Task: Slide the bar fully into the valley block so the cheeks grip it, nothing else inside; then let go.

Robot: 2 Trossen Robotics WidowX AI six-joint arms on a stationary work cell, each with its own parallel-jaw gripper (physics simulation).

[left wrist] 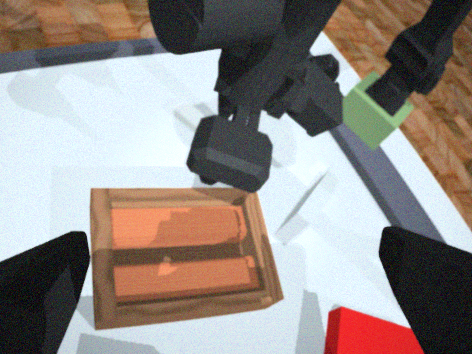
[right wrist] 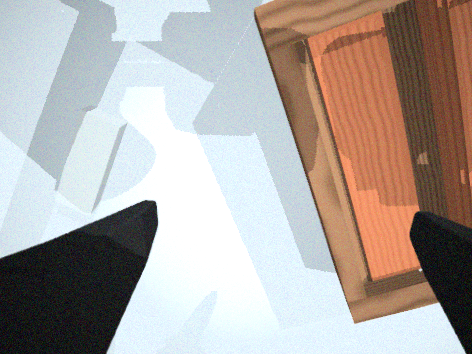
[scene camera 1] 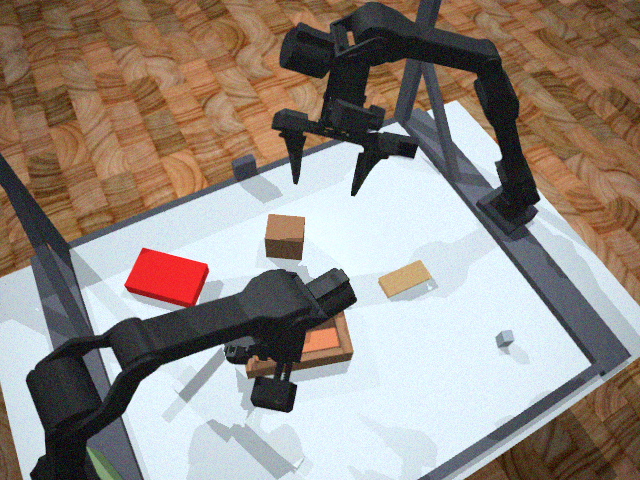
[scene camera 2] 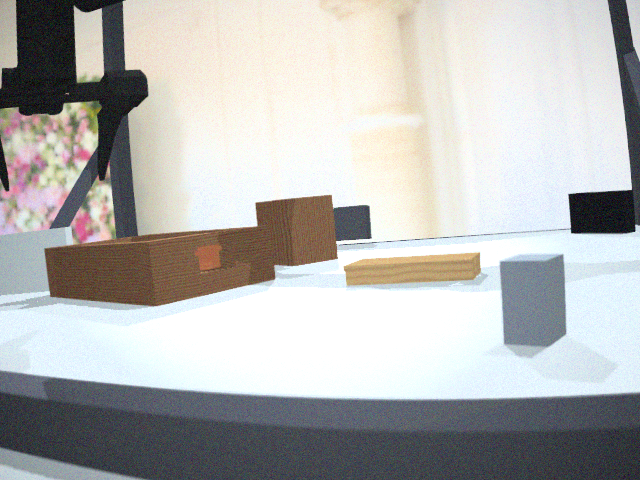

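Where they show: left gripper, fingertip midpoint: (left wrist: 236, 245) (scene camera 1: 324, 190); right gripper, fingertip midpoint: (right wrist: 283, 218) (scene camera 1: 286, 362) (scene camera 2: 55, 185); left arm's base, origin of the base link: (scene camera 1: 508, 205); right arm's base, origin of the base link: (left wrist: 384, 97).
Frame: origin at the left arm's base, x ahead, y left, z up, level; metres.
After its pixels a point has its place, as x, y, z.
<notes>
The tan bar (scene camera 1: 404, 279) {0.307, -0.001, -0.020} (scene camera 2: 413, 269) {0.301, 0.017, -0.026} lies flat on the table, apart from the block. The valley block is a brown wooden frame (scene camera 1: 347, 338) {0.489, 0.040, 0.014} (scene camera 2: 103, 273) {0.565, 0.035, -0.011} (left wrist: 101, 260) {0.470, -0.011, 0.014} (right wrist: 327, 200) {0.579, 0.023, 0.014} with two orange cheeks inside; a dark gap runs between the cheeks, and no bar shows in it. My left gripper (scene camera 1: 324, 189) {0.455, -0.102, 0.281} (left wrist: 236, 245) {0.455, -0.102, 0.281} is open and empty, high above the table behind the brown box in scene camera 1. My right gripper (scene camera 2: 54, 184) {0.616, 0.028, 0.073} (right wrist: 283, 218) {0.616, 0.028, 0.073} is open and empty above the block's left end; its fingertips are hidden in scene camera 1.
A brown box (scene camera 1: 284, 235) {0.470, -0.196, 0.039} (scene camera 2: 297, 229) {0.444, -0.170, 0.003} stands behind the block, a red box (scene camera 1: 168, 276) {0.698, -0.269, -0.006} (left wrist: 372, 335) {0.702, -0.246, -0.006} beyond it to the left. A small grey block (scene camera 1: 504, 338) {0.239, 0.212, 0.000} (scene camera 2: 532, 302) {0.230, 0.224, -0.018} stands at the right. A pale block (right wrist: 87, 162) {0.689, 0.124, -0.022} lies beside the frame. A green box (left wrist: 367, 120) {0.943, 0.001, 0.021} is by the right arm's base.
</notes>
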